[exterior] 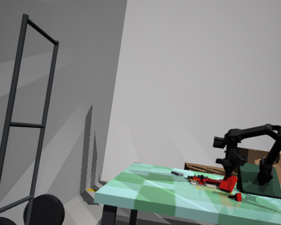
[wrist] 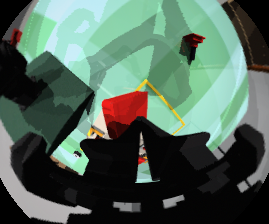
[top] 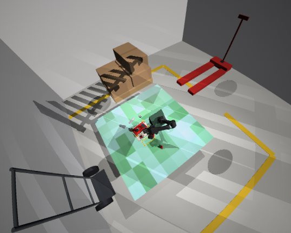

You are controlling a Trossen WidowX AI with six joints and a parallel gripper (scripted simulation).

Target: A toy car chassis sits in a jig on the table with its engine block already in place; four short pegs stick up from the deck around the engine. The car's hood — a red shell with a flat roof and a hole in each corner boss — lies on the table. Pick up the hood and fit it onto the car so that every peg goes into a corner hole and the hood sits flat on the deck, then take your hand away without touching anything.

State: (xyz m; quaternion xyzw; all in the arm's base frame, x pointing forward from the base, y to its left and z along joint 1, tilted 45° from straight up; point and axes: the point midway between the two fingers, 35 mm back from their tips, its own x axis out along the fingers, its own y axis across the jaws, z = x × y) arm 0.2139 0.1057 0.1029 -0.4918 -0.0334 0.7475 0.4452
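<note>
My gripper tip is now 1 cm to the left of the red hood and 3 cm above it.
</note>
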